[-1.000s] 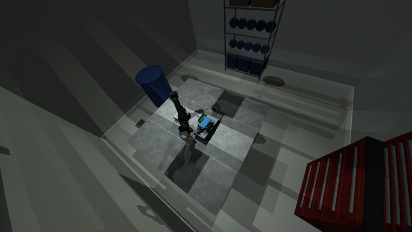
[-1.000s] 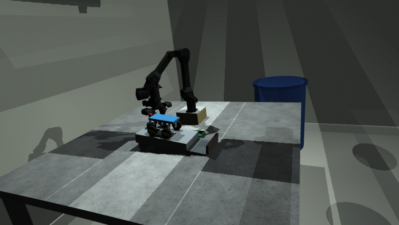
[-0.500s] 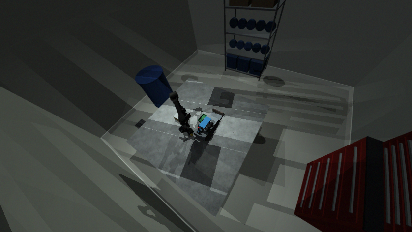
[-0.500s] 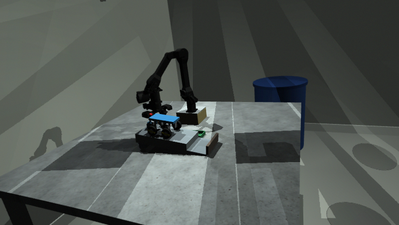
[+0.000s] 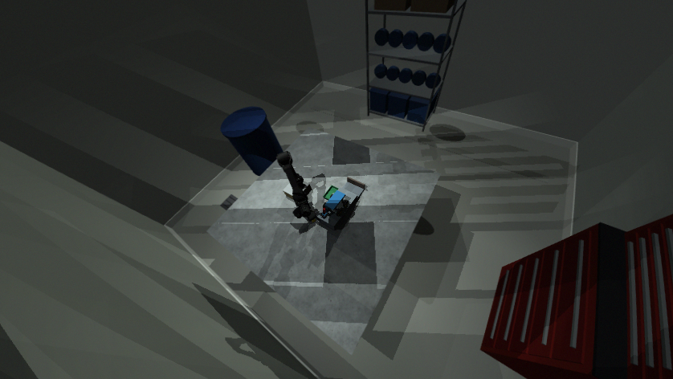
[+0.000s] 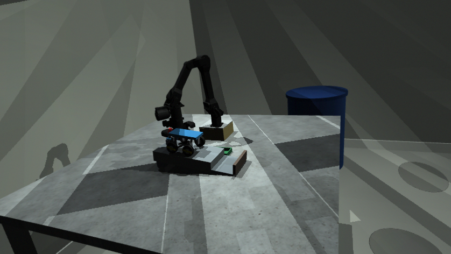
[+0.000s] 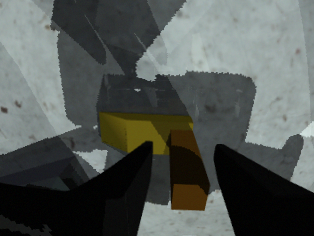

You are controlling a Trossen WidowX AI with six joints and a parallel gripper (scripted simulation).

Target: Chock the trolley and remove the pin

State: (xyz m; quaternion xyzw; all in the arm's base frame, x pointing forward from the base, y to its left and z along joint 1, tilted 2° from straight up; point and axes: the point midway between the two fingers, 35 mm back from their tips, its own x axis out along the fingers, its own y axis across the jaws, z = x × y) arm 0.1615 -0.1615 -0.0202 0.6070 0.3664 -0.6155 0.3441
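The red-headed stop pin lies 14 cm ahead of my gripper tip, 1 cm to the left of it and 10 cm above it. Also, from my gripper tip: trolley: 17 cm ahead, 11 cm to the left, 8 cm above; green tray: 6 cm ahead, 23 cm to the left, 4 cm below; yellow chock: 2 cm ahead, 1 cm to the right, 1 cm below.
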